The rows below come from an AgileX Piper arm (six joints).
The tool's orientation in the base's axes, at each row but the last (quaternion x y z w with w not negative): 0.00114, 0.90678, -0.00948, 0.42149; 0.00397, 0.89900, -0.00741, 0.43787; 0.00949, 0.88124, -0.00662, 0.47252; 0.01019, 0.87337, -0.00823, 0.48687; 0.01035, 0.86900, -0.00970, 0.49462; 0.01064, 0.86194, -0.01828, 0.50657; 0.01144, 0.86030, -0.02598, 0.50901; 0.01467, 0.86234, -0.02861, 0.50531; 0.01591, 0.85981, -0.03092, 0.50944; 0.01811, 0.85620, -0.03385, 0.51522; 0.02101, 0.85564, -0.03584, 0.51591
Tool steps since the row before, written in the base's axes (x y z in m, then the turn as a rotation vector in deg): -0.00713, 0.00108, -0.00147, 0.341, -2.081, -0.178; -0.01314, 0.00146, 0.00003, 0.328, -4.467, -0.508; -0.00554, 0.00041, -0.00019, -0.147, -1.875, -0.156; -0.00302, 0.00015, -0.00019, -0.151, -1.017, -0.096; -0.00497, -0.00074, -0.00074, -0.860, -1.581, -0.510; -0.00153, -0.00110, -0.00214, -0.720, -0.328, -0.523; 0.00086, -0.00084, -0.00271, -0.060, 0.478, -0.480; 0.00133, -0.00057, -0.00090, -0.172, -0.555, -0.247; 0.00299, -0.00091, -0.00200, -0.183, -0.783, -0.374; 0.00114, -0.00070, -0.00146, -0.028, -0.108, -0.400; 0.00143, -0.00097, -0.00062, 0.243, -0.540, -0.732
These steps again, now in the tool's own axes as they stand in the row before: 0.00571, 0.00103, -0.00452, -0.071, -2.074, 0.413; 0.00808, 0.00128, -0.01039, 0.195, -4.457, 0.646; 0.00323, 0.00028, -0.00452, 0.192, -1.877, 0.003; 0.00175, 0.00007, -0.00247, 0.151, -1.020, -0.053; 0.00317, -0.00087, -0.00387, 0.864, -1.601, -0.436; 0.00261, -0.00111, -0.00025, 0.807, -0.343, -0.360; 0.00197, -0.00071, 0.00210, 0.446, 0.490, 0.151; 0.00014, -0.00047, 0.00163, 0.302, -0.555, 0.006; 0.00032, -0.00066, 0.00364, 0.419, -0.778, 0.073; 0.00076, -0.00057, 0.00174, 0.367, -0.094, 0.170; -0.00012, -0.00084, 0.00163, 0.534, -0.491, 0.599
